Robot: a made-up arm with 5 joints.
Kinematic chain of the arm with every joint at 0, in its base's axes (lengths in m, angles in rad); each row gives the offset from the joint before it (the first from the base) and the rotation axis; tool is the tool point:
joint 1: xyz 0 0 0.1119 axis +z
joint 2: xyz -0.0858 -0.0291 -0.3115 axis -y
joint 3: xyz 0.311 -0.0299 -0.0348 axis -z
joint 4: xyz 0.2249 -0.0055 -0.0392 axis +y
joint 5: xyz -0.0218 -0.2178 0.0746 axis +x
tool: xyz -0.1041 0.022 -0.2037
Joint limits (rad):
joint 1: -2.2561..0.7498
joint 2: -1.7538..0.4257
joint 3: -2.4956..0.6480
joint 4: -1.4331..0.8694
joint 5: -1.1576..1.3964
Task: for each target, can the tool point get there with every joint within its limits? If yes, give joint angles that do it. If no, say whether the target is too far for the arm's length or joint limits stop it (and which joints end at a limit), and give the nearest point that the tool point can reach.
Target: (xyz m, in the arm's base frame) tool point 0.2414 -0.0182 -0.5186
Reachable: yes | joints -0.5039 -0.3182 -1.6946 -0.4410 0.5468
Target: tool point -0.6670 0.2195 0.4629
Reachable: no: joint limits stop it (at a limit: joint 1, joint 2, joint 4, joint 5) | nearest point -0.5650 0.0055 0.0045 | short by 0.516 m
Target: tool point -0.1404 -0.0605 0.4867
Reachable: no: joint limits stop it (at a limit: joint 1, joint 2, joint 4, joint 5) | nearest point -0.2742 -0.2224 0.0636 | short by 0.472 m
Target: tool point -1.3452 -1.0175 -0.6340
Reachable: no: too far | nearest point -0.5583 -0.4223 -0.3926 | short by 1.016 m
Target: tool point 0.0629 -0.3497 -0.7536
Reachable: yes | joints -1.6222 -0.6004 -1.5105 -0.5363 -0.7696
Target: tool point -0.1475 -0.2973 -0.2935
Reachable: yes | joints -1.8499 -0.0645 -0.4275 0.2588 0.9487
